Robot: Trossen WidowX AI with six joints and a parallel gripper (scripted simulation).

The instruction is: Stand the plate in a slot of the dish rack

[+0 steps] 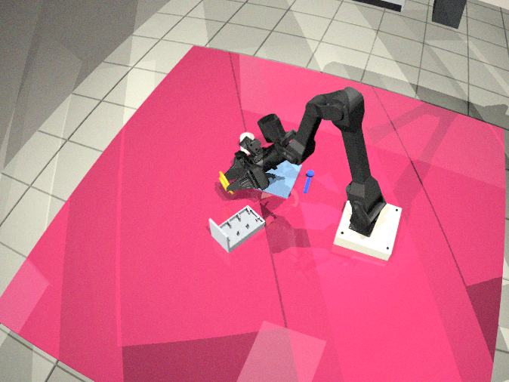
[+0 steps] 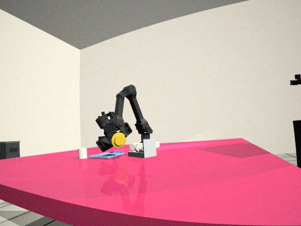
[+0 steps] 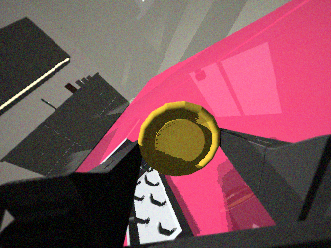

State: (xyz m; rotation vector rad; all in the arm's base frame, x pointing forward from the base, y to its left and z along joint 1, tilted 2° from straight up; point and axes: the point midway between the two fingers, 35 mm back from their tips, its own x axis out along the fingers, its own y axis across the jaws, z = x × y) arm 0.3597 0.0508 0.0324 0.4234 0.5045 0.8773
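My gripper tip is 8 cm past the grey dish rack, 7 cm to the right of it and 6 cm above it. The rest, counted from my gripper tip: light blue mat: 15 cm to the right, 8 cm below, 7 cm behind; then white cup: 21 cm to the right, 6 cm below, 4 cm ahead; then yellow plate: 1 cm to the right.
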